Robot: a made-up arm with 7 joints. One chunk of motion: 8 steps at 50 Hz.
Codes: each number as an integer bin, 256 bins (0 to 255) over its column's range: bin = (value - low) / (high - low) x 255, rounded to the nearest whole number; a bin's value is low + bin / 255 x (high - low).
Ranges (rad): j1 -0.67..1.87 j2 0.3..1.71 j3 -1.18..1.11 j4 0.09..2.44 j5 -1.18..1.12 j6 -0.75..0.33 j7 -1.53..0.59
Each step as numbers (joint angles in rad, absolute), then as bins.
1 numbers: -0.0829 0.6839 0.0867 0.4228 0.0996 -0.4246 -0.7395
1 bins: 59 69 141 36 142 77 95
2 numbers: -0.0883 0.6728 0.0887 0.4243 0.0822 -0.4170 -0.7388
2 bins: 58 67 141 36 140 79 95
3 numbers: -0.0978 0.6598 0.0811 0.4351 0.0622 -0.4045 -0.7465
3 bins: 57 65 140 37 138 82 94
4 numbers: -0.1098 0.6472 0.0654 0.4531 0.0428 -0.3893 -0.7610
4 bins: 56 63 139 39 136 85 92
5 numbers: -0.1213 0.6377 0.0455 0.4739 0.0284 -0.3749 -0.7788
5 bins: 55 61 136 42 134 89 90
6 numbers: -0.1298 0.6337 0.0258 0.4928 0.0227 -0.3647 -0.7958
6 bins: 54 60 134 44 133 91 88
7 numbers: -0.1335 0.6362 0.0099 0.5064 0.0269 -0.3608 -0.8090
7 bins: 54 61 132 45 134 92 87
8 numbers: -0.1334 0.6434 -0.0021 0.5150 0.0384 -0.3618 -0.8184
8 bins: 54 62 131 46 135 92 86
